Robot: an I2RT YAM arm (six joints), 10 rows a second.
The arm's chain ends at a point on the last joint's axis. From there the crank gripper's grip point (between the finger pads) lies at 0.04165 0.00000 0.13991 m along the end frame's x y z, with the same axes.
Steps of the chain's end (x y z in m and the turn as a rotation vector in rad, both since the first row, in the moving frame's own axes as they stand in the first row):
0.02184, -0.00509, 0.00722, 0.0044, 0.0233, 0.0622
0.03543, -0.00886, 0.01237, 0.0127, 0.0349, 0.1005
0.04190, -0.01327, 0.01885, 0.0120, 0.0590, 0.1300
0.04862, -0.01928, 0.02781, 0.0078, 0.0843, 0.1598
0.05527, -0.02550, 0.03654, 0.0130, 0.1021, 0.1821
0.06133, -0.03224, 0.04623, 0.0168, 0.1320, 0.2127
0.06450, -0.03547, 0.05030, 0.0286, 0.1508, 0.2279
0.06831, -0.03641, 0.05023, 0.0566, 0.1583, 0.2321
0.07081, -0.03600, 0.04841, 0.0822, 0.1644, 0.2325
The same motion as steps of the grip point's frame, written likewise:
0.02502, -0.00301, 0.00622, 0.0044, 0.0233, 0.0622
0.04016, -0.00620, 0.01085, 0.0127, 0.0349, 0.1005
0.04981, -0.00900, 0.01618, 0.0120, 0.0590, 0.1300
0.05976, -0.01279, 0.02384, 0.0078, 0.0843, 0.1598
0.06871, -0.01845, 0.03163, 0.0130, 0.1021, 0.1821
0.07856, -0.02380, 0.03963, 0.0168, 0.1320, 0.2127
0.08424, -0.02757, 0.04260, 0.0286, 0.1508, 0.2279
0.08944, -0.03195, 0.04203, 0.0566, 0.1583, 0.2321
0.09313, -0.03486, 0.03971, 0.0822, 0.1644, 0.2325

